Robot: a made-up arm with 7 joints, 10 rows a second.
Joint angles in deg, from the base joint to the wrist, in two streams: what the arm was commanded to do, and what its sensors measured. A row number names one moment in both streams.
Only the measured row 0 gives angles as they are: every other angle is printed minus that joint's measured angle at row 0.
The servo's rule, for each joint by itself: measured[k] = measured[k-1] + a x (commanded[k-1-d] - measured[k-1]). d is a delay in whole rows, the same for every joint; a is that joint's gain. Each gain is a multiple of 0.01, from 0.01 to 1. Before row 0 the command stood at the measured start. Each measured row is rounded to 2 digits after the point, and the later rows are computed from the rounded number. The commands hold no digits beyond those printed.
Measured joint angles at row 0:
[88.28, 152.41, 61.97, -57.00, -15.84, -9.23, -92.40]
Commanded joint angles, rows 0 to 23:
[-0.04, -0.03, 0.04, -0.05, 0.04, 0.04, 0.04]
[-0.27, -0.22, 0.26, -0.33, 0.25, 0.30, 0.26]
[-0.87, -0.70, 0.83, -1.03, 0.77, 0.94, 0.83]
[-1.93, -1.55, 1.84, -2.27, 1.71, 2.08, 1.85]
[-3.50, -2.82, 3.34, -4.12, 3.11, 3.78, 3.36]
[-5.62, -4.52, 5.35, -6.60, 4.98, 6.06, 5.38]
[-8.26, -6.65, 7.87, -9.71, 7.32, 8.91, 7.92]
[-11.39, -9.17, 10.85, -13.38, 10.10, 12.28, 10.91]
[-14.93, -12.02, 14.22, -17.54, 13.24, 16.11, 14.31]
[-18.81, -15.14, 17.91, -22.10, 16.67, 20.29, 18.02]
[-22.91, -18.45, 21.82, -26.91, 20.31, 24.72, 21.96]
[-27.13, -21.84, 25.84, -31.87, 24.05, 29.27, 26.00]
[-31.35, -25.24, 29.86, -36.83, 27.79, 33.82, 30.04]
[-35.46, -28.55, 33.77, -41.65, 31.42, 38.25, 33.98]
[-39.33, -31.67, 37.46, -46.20, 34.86, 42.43, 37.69]
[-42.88, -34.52, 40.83, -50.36, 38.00, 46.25, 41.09]
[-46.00, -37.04, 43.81, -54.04, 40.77, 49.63, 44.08]
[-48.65, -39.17, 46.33, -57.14, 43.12, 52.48, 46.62]
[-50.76, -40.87, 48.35, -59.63, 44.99, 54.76, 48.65]
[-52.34, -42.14, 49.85, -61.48, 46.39, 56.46, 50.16]
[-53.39, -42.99, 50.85, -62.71, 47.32, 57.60, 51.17]
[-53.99, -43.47, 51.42, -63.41, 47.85, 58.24, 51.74]
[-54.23, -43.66, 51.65, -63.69, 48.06, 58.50, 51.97]
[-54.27, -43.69, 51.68, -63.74, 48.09, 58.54, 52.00]
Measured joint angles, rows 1 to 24:
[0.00, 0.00, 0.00, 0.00, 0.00, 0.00, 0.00]
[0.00, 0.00, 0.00, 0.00, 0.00, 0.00, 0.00]
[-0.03, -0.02, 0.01, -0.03, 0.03, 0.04, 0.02]
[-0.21, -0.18, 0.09, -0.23, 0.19, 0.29, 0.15]
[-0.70, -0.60, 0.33, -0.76, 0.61, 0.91, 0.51]
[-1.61, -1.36, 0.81, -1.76, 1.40, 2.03, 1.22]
[-3.01, -2.53, 1.62, -3.32, 2.63, 3.71, 2.35]
[-4.94, -4.12, 2.81, -5.48, 4.32, 5.97, 3.96]
[-7.40, -6.14, 4.43, -8.27, 6.48, 8.79, 6.06]
[-10.35, -8.56, 6.48, -11.64, 9.09, 12.14, 8.63]
[-13.74, -11.33, 8.96, -15.53, 12.08, 15.95, 11.64]
[-17.49, -14.38, 11.82, -19.87, 15.38, 20.12, 15.02]
[-21.50, -17.64, 15.02, -24.52, 18.93, 24.54, 18.70]
[-25.67, -21.00, 18.48, -29.37, 22.62, 29.08, 22.57]
[-29.87, -24.39, 22.12, -34.29, 26.34, 33.63, 26.53]
[-34.01, -27.72, 25.85, -39.15, 30.00, 38.07, 30.48]
[-37.95, -30.88, 29.57, -43.80, 33.50, 42.26, 34.30]
[-41.60, -33.79, 33.17, -48.13, 36.74, 46.09, 37.90]
[-44.86, -36.39, 36.57, -52.03, 39.64, 49.49, 41.18]
[-47.66, -38.61, 39.69, -55.40, 42.15, 52.36, 44.06]
[-49.95, -40.42, 42.46, -58.19, 44.19, 54.66, 46.49]
[-51.72, -41.80, 44.82, -60.36, 45.77, 56.39, 48.44]
[-52.96, -42.75, 46.75, -61.91, 46.89, 57.55, 49.89]
[-53.72, -43.33, 48.24, -62.90, 47.58, 58.21, 50.87]
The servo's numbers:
d 2
a 0.74 0.80 0.32 0.66 0.72 0.96 0.53

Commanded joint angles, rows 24 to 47:
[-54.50, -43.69, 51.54, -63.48, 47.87, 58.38, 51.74]
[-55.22, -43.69, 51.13, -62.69, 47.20, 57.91, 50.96]
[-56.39, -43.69, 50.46, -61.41, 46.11, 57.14, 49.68]
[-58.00, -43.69, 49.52, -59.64, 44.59, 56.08, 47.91]
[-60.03, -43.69, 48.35, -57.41, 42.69, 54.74, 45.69]
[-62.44, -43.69, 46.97, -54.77, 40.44, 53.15, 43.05]
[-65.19, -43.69, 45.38, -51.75, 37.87, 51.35, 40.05]
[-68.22, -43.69, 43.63, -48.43, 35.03, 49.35, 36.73]
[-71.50, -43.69, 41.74, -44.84, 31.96, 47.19, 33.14]
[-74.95, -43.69, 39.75, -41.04, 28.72, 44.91, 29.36]
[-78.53, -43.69, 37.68, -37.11, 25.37, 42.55, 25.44]
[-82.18, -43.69, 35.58, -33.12, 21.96, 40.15, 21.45]
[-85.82, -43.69, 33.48, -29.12, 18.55, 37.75, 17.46]
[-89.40, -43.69, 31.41, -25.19, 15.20, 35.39, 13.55]
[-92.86, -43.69, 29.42, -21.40, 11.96, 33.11, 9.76]
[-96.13, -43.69, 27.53, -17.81, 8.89, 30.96, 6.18]
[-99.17, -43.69, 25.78, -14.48, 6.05, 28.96, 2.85]
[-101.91, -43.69, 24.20, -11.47, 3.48, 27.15, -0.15]
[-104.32, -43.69, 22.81, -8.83, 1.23, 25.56, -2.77]
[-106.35, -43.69, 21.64, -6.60, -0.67, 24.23, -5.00]
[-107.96, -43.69, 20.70, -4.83, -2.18, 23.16, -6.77]
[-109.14, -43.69, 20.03, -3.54, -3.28, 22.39, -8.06]
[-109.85, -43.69, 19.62, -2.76, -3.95, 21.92, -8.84]
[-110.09, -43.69, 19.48, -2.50, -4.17, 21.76, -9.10]
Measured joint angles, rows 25 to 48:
[-54.10, -43.59, 49.33, -63.42, 47.93, 58.49, 51.45]
[-54.23, -43.67, 50.08, -63.63, 48.05, 58.54, 51.74]
[-54.43, -43.69, 50.55, -63.53, 47.92, 58.39, 51.74]
[-55.01, -43.69, 50.74, -62.98, 47.40, 57.93, 51.33]
[-56.03, -43.69, 50.65, -61.94, 46.47, 57.17, 50.46]
[-57.49, -43.69, 50.29, -60.42, 45.12, 56.12, 49.11]
[-59.37, -43.69, 49.67, -58.43, 43.37, 54.80, 47.30]
[-61.64, -43.69, 48.81, -56.01, 41.26, 53.22, 45.05]
[-64.27, -43.69, 47.71, -53.20, 38.82, 51.42, 42.40]
[-67.19, -43.69, 46.40, -50.05, 36.09, 49.43, 39.39]
[-70.38, -43.69, 44.91, -46.61, 33.12, 47.28, 36.08]
[-73.76, -43.69, 43.26, -42.93, 29.95, 45.00, 32.52]
[-77.29, -43.69, 41.47, -39.09, 26.65, 42.65, 28.77]
[-80.91, -43.69, 39.59, -35.15, 23.27, 40.25, 24.89]
[-84.54, -43.69, 37.63, -31.17, 19.87, 37.85, 20.95]
[-88.14, -43.69, 35.64, -27.22, 16.51, 35.49, 17.03]
[-91.63, -43.69, 33.65, -23.38, 13.23, 33.21, 13.18]
[-94.96, -43.69, 31.69, -19.70, 10.11, 31.05, 9.47]
[-98.08, -43.69, 29.80, -16.25, 7.19, 29.04, 5.96]
[-100.91, -43.69, 28.01, -13.10, 4.52, 27.23, 2.72]
[-103.43, -43.69, 26.35, -10.28, 2.15, 25.63, -0.19]
[-105.59, -43.69, 24.84, -7.85, 0.12, 24.29, -2.74]
[-107.34, -43.69, 23.52, -5.86, -1.54, 23.21, -4.88]
[-108.67, -43.69, 22.40, -4.33, -2.79, 22.42, -6.57]

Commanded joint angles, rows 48 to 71:
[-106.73, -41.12, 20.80, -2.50, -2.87, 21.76, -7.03]
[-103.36, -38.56, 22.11, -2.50, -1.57, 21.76, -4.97]
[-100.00, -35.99, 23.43, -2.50, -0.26, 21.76, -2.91]
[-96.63, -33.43, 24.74, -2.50, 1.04, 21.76, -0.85]
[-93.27, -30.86, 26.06, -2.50, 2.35, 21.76, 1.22]
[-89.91, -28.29, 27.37, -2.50, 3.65, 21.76, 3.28]
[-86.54, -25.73, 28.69, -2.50, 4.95, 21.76, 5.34]
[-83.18, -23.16, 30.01, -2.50, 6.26, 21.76, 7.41]
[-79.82, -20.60, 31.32, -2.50, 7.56, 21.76, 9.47]
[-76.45, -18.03, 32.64, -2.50, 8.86, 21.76, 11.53]
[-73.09, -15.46, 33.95, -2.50, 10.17, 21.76, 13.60]
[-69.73, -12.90, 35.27, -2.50, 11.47, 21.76, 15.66]
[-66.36, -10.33, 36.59, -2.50, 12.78, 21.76, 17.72]
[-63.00, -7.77, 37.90, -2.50, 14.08, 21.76, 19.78]
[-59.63, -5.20, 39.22, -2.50, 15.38, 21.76, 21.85]
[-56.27, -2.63, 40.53, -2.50, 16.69, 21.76, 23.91]
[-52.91, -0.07, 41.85, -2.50, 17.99, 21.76, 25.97]
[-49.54, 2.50, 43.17, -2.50, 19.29, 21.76, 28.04]
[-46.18, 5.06, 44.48, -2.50, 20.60, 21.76, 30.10]
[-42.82, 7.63, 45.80, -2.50, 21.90, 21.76, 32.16]
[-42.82, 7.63, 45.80, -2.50, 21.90, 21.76, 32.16]
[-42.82, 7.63, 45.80, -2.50, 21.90, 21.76, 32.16]
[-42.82, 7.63, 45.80, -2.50, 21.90, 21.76, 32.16]
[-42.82, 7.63, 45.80, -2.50, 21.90, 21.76, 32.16]
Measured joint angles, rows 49 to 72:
[-109.54, -43.69, 21.51, -3.29, -3.63, 21.94, -7.77]
[-109.95, -43.69, 20.86, -2.77, -4.02, 21.77, -8.47]
[-107.57, -41.63, 20.84, -2.59, -3.19, 21.76, -7.71]
[-104.45, -39.17, 21.25, -2.53, -2.02, 21.76, -6.26]
[-101.16, -36.63, 21.95, -2.51, -0.75, 21.76, -4.48]
[-97.81, -34.07, 22.84, -2.50, 0.54, 21.76, -2.56]
[-94.45, -31.50, 23.87, -2.50, 1.84, 21.76, -0.56]
[-91.09, -28.93, 24.99, -2.50, 3.14, 21.76, 1.48]
[-87.72, -26.37, 26.17, -2.50, 4.44, 21.76, 3.53]
[-84.36, -23.80, 27.40, -2.50, 5.75, 21.76, 5.59]
[-81.00, -21.24, 28.65, -2.50, 7.05, 21.76, 7.65]
[-77.63, -18.67, 29.93, -2.50, 8.35, 21.76, 9.71]
[-74.27, -16.10, 31.22, -2.50, 9.66, 21.76, 11.77]
[-70.91, -13.54, 32.52, -2.50, 10.96, 21.76, 13.83]
[-67.54, -10.97, 33.82, -2.50, 12.27, 21.76, 15.89]
[-64.18, -8.41, 35.13, -2.50, 13.57, 21.76, 17.95]
[-60.81, -5.84, 36.44, -2.50, 14.87, 21.76, 20.02]
[-57.45, -3.27, 37.75, -2.50, 16.18, 21.76, 22.08]
[-54.09, -0.71, 39.06, -2.50, 17.48, 21.76, 24.14]
[-50.72, 1.86, 40.38, -2.50, 18.78, 21.76, 26.21]
[-47.36, 4.42, 41.69, -2.50, 20.09, 21.76, 28.27]
[-44.00, 6.99, 43.01, -2.50, 21.39, 21.76, 30.33]
[-43.13, 7.50, 43.90, -2.50, 21.76, 21.76, 31.30]
[-42.90, 7.60, 44.51, -2.50, 21.86, 21.76, 31.76]

